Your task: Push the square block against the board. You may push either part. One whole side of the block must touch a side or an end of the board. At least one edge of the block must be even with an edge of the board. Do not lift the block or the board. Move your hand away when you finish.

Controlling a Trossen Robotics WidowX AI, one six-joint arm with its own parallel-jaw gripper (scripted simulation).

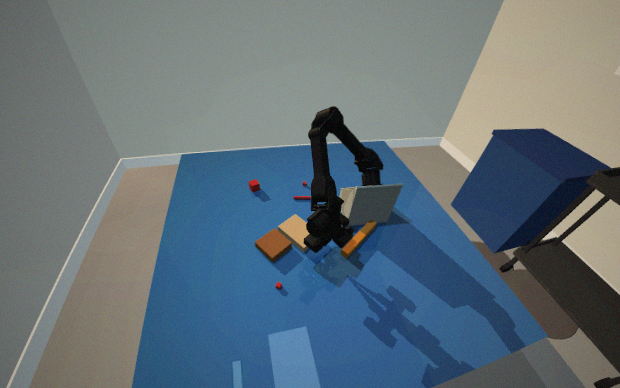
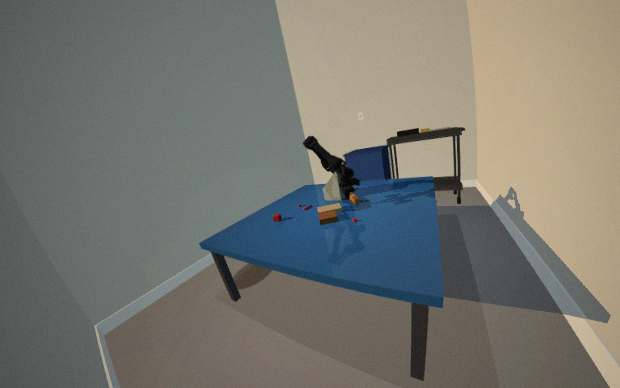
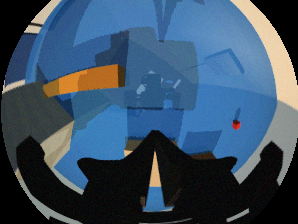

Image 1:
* my gripper: 324,245
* brown square block: 273,244
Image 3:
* my gripper: 155,133
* orange bar: 110,76
